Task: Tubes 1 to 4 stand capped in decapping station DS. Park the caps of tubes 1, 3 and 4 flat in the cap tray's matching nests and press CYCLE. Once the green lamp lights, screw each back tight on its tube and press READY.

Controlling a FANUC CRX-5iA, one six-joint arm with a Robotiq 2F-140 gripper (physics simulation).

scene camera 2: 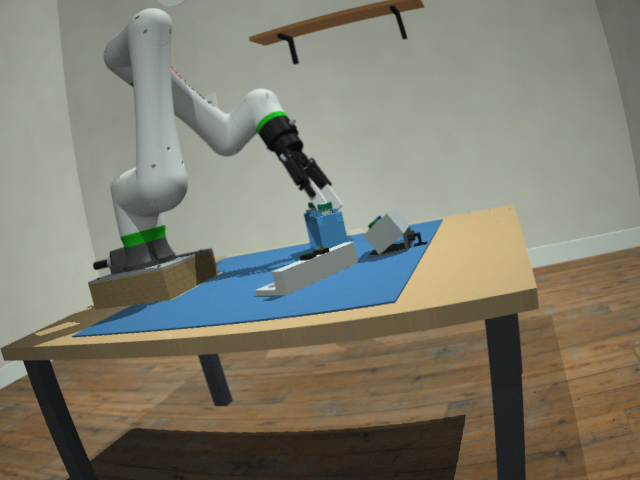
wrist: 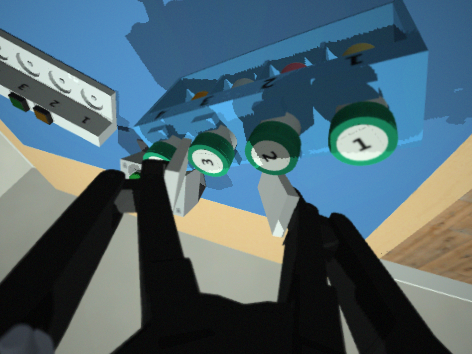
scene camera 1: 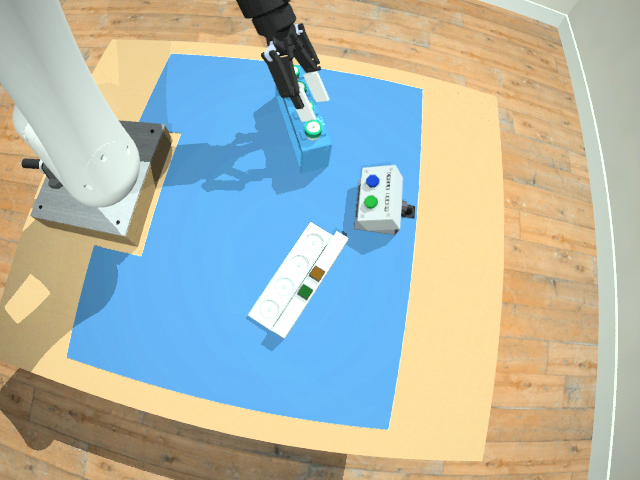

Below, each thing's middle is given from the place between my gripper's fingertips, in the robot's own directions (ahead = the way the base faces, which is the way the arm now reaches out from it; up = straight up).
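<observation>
My gripper's 60 mm above the grey button box [scene camera 1: 385, 218], and it's 150 mm to the left of the box and 170 mm short of it.
</observation>
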